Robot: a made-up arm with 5 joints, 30 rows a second.
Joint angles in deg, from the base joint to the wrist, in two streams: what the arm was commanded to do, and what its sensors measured. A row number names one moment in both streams.
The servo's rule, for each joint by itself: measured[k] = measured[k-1] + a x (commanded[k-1-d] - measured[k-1]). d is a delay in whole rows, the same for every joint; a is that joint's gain. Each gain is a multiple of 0.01, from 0.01 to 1. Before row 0 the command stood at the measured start. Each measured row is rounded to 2 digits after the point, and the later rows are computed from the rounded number. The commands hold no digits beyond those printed.
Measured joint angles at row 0:
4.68, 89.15, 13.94, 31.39, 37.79
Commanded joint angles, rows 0 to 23:
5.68, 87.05, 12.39, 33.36, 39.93
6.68, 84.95, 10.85, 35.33, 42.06
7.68, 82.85, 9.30, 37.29, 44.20
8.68, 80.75, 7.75, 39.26, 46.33
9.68, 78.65, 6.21, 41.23, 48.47
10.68, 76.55, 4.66, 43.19, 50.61
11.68, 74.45, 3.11, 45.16, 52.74
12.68, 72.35, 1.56, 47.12, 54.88
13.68, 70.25, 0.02, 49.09, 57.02
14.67, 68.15, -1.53, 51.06, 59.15
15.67, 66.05, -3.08, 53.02, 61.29
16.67, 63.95, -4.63, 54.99, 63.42
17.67, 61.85, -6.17, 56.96, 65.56
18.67, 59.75, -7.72, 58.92, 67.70
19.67, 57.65, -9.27, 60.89, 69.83
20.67, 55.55, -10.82, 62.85, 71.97
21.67, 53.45, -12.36, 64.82, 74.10
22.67, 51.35, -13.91, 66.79, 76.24
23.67, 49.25, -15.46, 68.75, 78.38
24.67, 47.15, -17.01, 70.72, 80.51
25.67, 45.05, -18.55, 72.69, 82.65
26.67, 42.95, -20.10, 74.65, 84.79
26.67, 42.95, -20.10, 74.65, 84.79
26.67, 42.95, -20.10, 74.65, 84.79
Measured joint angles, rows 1 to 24:
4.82, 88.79, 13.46, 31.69, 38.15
5.08, 88.14, 12.65, 32.24, 38.81
5.44, 87.24, 11.61, 33.00, 39.73
5.89, 86.14, 10.41, 33.94, 40.85
6.42, 84.87, 9.11, 35.03, 42.15
7.02, 83.46, 7.73, 36.25, 43.59
7.67, 81.93, 6.30, 37.59, 45.15
8.37, 80.30, 4.83, 39.02, 46.80
9.11, 78.59, 3.34, 40.53, 48.54
9.89, 76.82, 1.83, 42.11, 50.34
10.70, 74.99, 0.31, 43.75, 52.20
11.54, 73.11, -1.22, 45.44, 54.11
12.40, 71.20, -2.75, 47.17, 56.06
13.28, 69.25, -4.29, 48.93, 58.04
14.17, 67.28, -5.83, 50.72, 60.04
15.08, 65.29, -7.38, 52.54, 62.07
16.00, 63.28, -8.92, 54.38, 64.12
16.93, 61.25, -10.47, 56.24, 66.18
17.87, 59.21, -12.02, 58.12, 68.25
18.82, 57.16, -13.57, 60.01, 70.33
19.78, 55.10, -15.11, 61.91, 72.42
20.74, 53.03, -16.66, 63.82, 74.52
21.57, 51.32, -17.73, 65.44, 76.27
22.28, 49.90, -18.46, 66.82, 77.72
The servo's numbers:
d 0
a 0.14 0.17 0.31 0.15 0.17

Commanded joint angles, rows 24 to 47:
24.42, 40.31, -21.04, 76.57, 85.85
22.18, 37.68, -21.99, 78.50, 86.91
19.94, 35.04, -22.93, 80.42, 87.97
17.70, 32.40, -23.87, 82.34, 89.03
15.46, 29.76, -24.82, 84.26, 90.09
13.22, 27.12, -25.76, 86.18, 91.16
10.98, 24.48, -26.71, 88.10, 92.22
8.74, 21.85, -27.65, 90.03, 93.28
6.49, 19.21, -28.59, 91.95, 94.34
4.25, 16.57, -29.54, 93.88, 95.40
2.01, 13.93, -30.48, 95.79, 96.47
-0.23, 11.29, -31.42, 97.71, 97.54
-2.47, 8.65, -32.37, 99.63, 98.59
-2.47, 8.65, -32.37, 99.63, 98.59
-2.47, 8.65, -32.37, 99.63, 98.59
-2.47, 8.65, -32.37, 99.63, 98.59
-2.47, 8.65, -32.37, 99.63, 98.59
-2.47, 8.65, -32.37, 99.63, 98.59
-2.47, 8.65, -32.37, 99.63, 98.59
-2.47, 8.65, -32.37, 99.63, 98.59
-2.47, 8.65, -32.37, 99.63, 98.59
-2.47, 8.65, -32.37, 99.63, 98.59
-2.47, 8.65, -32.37, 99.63, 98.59
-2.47, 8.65, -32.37, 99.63, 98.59
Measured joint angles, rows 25 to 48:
22.58, 48.27, -19.26, 68.28, 79.10
22.52, 46.47, -20.11, 69.81, 80.43
22.16, 44.53, -20.98, 71.40, 81.71
21.54, 42.47, -21.88, 73.04, 82.95
20.69, 40.31, -22.79, 74.72, 84.16
19.64, 38.07, -23.71, 76.44, 85.35
18.43, 35.76, -24.64, 78.19, 86.52
17.07, 33.40, -25.57, 79.97, 87.67
15.59, 30.99, -26.51, 81.77, 88.80
14.00, 28.54, -27.45, 83.59, 89.92
12.32, 26.06, -28.39, 85.42, 91.03
10.56, 23.55, -29.33, 87.26, 92.14
8.74, 21.02, -30.27, 89.12, 93.24
7.17, 18.92, -30.92, 90.70, 94.15
5.82, 17.17, -31.37, 92.04, 94.90
4.66, 15.72, -31.68, 93.18, 95.53
3.66, 14.52, -31.89, 94.15, 96.05
2.80, 13.52, -32.04, 94.97, 96.48
2.06, 12.69, -32.14, 95.67, 96.84
1.43, 12.00, -32.21, 96.26, 97.14
0.88, 11.43, -32.26, 96.77, 97.39
0.41, 10.96, -32.29, 97.20, 97.59
0.01, 10.57, -32.31, 97.56, 97.76
-0.34, 10.24, -32.33, 97.87, 97.90

